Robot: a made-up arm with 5 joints.
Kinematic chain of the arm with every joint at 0, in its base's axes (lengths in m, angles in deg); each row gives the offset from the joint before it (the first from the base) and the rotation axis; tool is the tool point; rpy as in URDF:
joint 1: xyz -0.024 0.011 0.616 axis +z
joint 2: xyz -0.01 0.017 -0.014 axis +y
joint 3: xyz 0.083 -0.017 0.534 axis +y
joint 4: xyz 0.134 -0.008 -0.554 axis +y
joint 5: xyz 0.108 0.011 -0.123 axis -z
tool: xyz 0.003 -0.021 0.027 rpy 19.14 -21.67 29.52
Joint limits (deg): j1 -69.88..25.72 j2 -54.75..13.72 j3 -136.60..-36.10 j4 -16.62..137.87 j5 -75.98..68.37
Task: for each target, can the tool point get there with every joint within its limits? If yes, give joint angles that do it. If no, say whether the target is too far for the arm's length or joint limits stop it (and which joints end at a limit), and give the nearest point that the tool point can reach.
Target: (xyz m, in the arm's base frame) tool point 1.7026 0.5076 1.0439
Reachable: no: too far | nearest point 0.8675 0.2674 1.0750 | short by 0.869 m
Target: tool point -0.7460 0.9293 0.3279
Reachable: no: joint limits stop it (at a limit: joint 2, joint 3, joint 4, joint 5) | nearest point -0.5170 0.6380 1.5190 | short by 1.247 m
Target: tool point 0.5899 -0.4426 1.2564
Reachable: yes | joints -35.33 -0.25 -88.76 46.10 39.97
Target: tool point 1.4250 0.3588 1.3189
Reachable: no: too far | nearest point 0.8686 0.2253 1.2225 | short by 0.580 m
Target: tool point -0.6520 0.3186 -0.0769
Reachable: no: joint limits stop it (at a limit: joint 1, joint 2, joint 3, joint 5) | nearest point 0.3387 0.1866 0.5439 | short by 1.177 m
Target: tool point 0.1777 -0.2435 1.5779
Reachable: yes | joints -49.67 -30.61 -92.72 63.99 -40.61
